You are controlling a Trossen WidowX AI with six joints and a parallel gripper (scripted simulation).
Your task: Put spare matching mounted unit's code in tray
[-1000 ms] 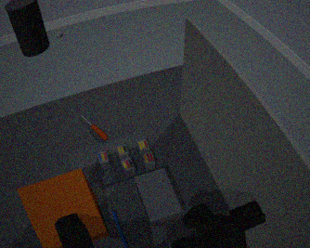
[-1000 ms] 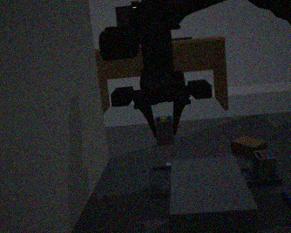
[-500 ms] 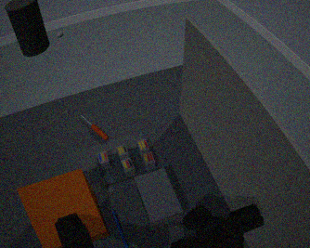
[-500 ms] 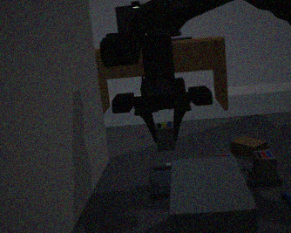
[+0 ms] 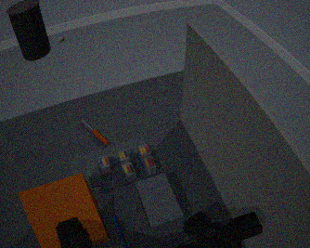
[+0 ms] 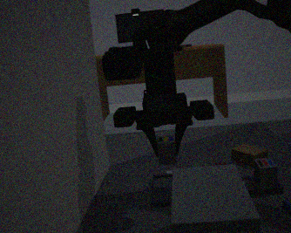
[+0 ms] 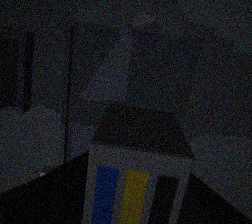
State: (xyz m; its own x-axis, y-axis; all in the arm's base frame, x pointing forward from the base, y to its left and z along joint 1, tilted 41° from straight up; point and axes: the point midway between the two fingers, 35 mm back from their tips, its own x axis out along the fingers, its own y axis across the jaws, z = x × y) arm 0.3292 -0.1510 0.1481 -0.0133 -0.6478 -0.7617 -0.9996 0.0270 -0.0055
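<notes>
The pale grey tray is 7 cm below my gripper tip and 1 cm behind it. From my gripper tip the other things lie so: grey mounted unit: 22 cm to the left, 5 cm behind, 3 cm below; then brown box: 20 cm behind, 11 cm to the right, 6 cm below; then spare block: 2 cm above.
</notes>
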